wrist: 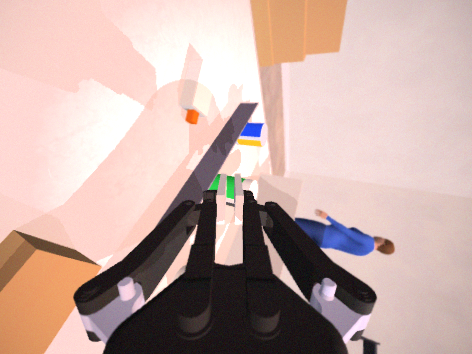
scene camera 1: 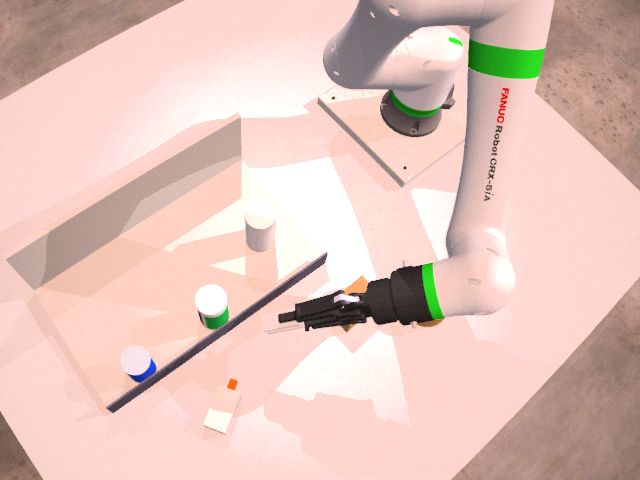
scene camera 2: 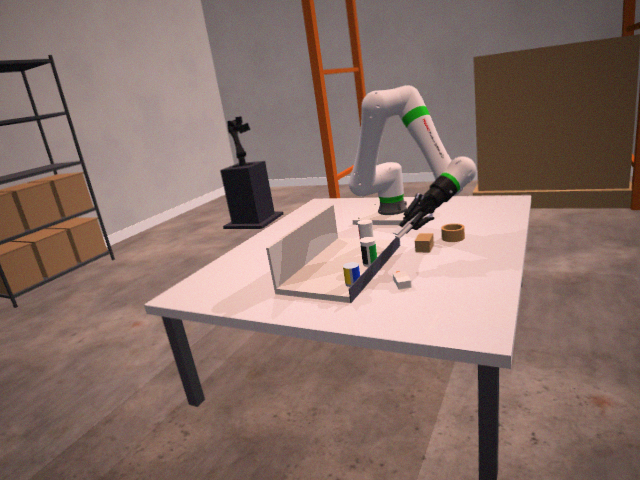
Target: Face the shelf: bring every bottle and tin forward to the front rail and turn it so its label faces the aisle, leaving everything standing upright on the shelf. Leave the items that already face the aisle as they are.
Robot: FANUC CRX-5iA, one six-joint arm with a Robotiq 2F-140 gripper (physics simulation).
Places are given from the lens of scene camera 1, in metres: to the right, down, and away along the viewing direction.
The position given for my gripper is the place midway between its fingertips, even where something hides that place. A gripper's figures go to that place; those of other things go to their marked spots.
my gripper [scene camera 1: 264, 324]: -0.10, 0.15, 1.05
blue and yellow tin [scene camera 1: 136, 361]: -0.33, 0.22, 1.03
